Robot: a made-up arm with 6 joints. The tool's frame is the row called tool. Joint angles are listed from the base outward. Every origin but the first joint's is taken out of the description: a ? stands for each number. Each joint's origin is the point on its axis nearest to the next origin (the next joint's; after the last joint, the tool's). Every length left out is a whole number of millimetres.
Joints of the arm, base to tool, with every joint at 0 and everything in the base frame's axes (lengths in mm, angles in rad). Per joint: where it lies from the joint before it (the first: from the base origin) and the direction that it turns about. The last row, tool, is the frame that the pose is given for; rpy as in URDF.
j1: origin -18 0 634 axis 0 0 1
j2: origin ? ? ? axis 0 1 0
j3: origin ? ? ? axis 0 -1 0
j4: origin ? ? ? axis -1 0 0
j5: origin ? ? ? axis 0 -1 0
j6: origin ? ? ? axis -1 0 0
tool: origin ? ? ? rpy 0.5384 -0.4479 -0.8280
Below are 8 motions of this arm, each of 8 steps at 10 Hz.
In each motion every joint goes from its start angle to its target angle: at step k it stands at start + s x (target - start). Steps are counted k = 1, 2, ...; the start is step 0. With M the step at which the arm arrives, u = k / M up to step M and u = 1 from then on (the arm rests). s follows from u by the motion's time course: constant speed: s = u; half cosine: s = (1 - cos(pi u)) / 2; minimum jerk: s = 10 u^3 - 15 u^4 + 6 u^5.
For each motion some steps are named. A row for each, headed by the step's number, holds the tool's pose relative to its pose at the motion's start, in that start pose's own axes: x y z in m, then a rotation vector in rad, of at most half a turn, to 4 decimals.
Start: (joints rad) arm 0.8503 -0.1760 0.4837 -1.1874 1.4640 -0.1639
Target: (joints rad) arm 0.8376 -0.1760 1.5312 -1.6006 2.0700 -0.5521
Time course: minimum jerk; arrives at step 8
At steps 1, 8:
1: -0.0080 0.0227 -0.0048 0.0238 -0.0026 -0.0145
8: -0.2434 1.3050 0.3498 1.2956 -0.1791 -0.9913

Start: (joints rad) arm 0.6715 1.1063 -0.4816 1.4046 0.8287 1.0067
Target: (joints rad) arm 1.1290 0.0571 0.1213 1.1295 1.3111 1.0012
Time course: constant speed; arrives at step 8
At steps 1, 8:
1: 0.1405 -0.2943 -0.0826 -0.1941 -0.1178 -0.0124
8: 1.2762 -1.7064 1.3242 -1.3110 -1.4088 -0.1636

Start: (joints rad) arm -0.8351 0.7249 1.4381 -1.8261 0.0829 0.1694
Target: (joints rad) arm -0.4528 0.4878 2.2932 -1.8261 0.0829 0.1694
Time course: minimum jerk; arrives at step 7
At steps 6, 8:
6: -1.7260 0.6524 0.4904 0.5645 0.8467 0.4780
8: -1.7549 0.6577 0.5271 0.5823 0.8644 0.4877

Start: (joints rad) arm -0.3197 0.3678 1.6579 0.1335 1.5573 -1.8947
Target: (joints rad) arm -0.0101 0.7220 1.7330 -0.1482 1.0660 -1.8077
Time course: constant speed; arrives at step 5
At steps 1, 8:
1: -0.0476 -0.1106 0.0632 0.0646 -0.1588 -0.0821
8: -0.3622 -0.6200 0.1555 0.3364 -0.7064 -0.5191

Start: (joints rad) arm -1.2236 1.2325 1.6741 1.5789 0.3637 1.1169
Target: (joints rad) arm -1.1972 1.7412 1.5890 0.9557 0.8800 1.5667
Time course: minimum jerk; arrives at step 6
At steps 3, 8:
3: 0.1172 0.3573 0.4741 0.1637 -0.1202 -0.2408
8: 0.1513 0.5712 0.9941 0.2395 -0.0838 -0.4561

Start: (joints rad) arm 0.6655 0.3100 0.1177 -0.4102 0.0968 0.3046
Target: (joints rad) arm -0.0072 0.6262 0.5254 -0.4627 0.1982 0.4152
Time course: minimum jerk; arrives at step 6
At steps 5, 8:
5: 0.8192 -1.0845 0.4795 -0.1743 -0.4961 -0.4887
8: 0.8337 -1.1314 0.5060 -0.1829 -0.5146 -0.5060

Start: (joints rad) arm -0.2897 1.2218 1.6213 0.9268 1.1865 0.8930
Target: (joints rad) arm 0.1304 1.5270 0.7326 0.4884 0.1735 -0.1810
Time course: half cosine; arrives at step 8
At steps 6, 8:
6: -0.2900 0.9999 1.6723 0.8187 2.1099 -0.2518
8: -0.2292 0.9721 2.0478 0.8077 2.4796 -0.1310

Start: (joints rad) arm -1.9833 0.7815 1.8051 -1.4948 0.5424 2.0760
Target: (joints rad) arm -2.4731 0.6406 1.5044 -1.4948 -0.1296 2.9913
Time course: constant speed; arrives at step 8
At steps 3, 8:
3: 0.0866 -0.0814 -0.1645 -0.1924 -0.2636 0.4231
8: 0.2491 -0.3157 -0.3937 -0.4846 -0.7040 1.1028

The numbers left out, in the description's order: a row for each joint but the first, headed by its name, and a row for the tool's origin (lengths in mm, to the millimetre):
j2: 251 -42 0
j3: -17 0 507
j4: 1491 0 113
j5: 0 -11 -28
j6: 289 0 -1
tool: 0 -19 10

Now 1 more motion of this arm.
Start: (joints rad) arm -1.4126 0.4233 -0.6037 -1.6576 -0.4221 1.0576
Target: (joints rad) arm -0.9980 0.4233 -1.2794 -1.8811 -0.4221 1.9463
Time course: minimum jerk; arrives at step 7
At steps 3, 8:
3: -0.1131 -0.2867 -0.3579 -0.3593 0.0272 0.1081
8: -0.3635 -0.9486 -0.6355 -0.9710 0.1108 0.3531

